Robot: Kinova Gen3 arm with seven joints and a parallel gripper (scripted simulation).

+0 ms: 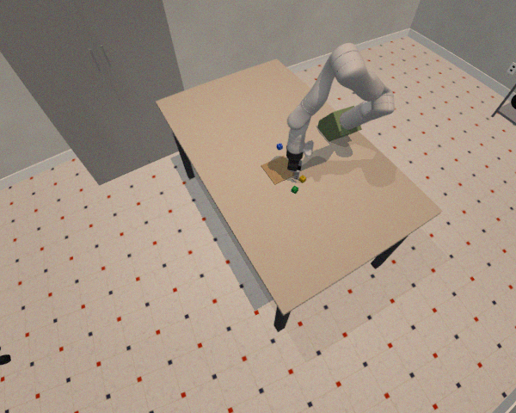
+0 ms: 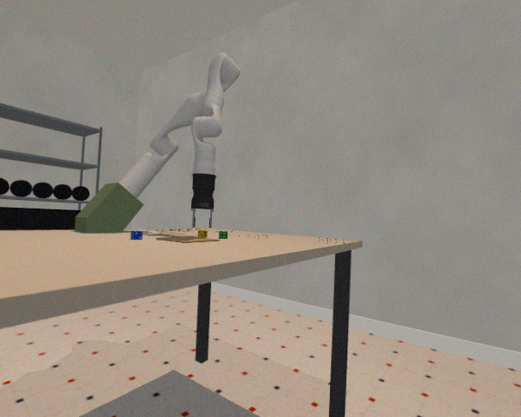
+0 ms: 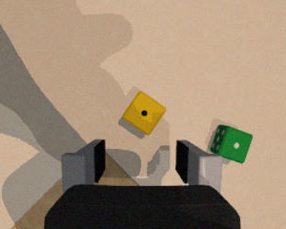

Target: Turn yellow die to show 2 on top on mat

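My hand is 20 mm past the yellow die, 20 mm to the right of it and 40 mm above it. From my hand the other things lie so: blue die: 220 mm to the right, 40 mm below; then brown mat: 60 mm ahead, 80 mm to the right, 50 mm below; then green die: 40 mm ahead, 70 mm to the left, 40 mm below.
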